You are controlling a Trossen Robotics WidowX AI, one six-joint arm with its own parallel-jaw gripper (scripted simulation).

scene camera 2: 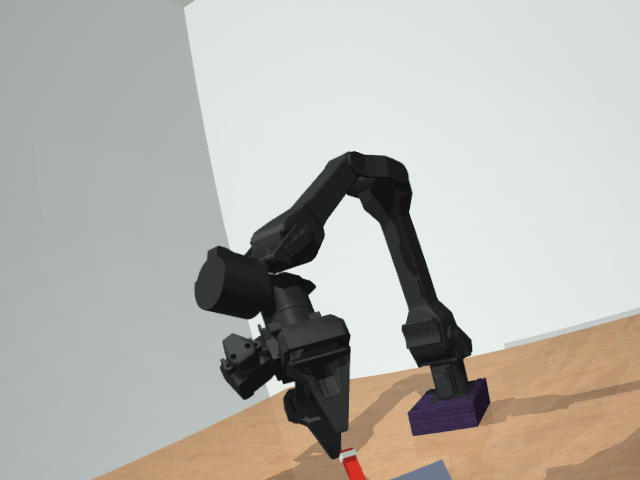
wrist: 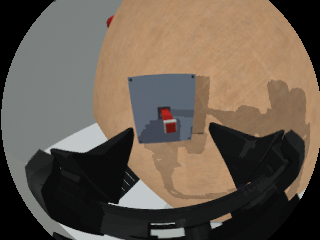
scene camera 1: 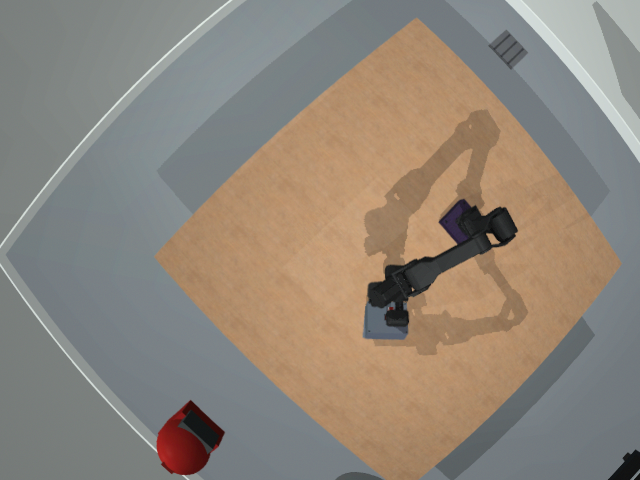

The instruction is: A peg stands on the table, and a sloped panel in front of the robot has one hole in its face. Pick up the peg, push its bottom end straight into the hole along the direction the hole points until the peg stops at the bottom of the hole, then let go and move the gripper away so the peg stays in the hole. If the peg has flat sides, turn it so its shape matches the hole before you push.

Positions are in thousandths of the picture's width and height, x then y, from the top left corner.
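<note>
I see my gripper (scene camera 2: 530, 930), (wrist: 539, 535), (scene camera 1: 610, 641), and it is open and holds nothing. There is a panel (scene camera 1: 587, 672), (wrist: 467, 385) in sight too.
</note>
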